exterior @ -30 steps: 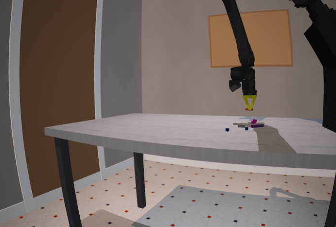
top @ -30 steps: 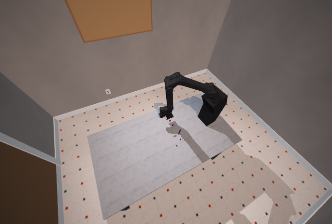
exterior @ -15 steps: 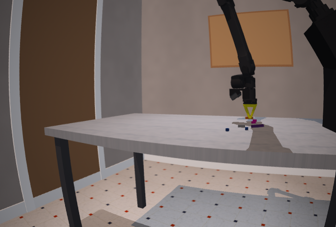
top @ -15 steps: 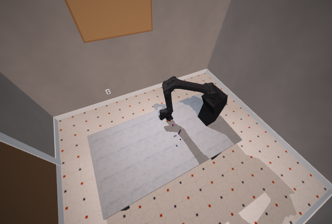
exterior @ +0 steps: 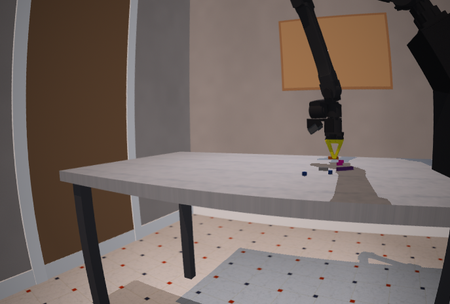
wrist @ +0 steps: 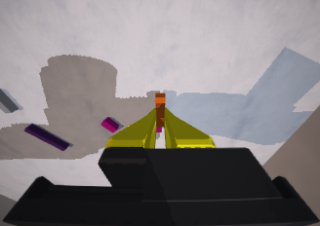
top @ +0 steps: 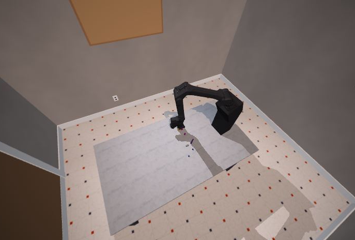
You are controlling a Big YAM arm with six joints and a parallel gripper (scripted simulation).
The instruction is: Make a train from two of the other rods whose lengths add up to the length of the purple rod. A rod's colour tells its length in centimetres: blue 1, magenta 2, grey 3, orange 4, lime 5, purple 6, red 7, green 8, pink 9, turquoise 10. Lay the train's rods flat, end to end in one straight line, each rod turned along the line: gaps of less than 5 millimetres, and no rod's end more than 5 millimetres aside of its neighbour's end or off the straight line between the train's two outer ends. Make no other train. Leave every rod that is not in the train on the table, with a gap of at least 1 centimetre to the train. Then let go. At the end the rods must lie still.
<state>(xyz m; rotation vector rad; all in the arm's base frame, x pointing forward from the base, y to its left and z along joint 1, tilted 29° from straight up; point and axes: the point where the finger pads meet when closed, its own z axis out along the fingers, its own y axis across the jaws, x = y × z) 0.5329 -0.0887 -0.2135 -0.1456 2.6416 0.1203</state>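
My gripper is now 1 cm above the orange rod. Round my hand: grey rod 2 cm behind, 20 cm to the left, 2 cm below; purple rod 8 cm behind, 17 cm to the left, 2 cm below.
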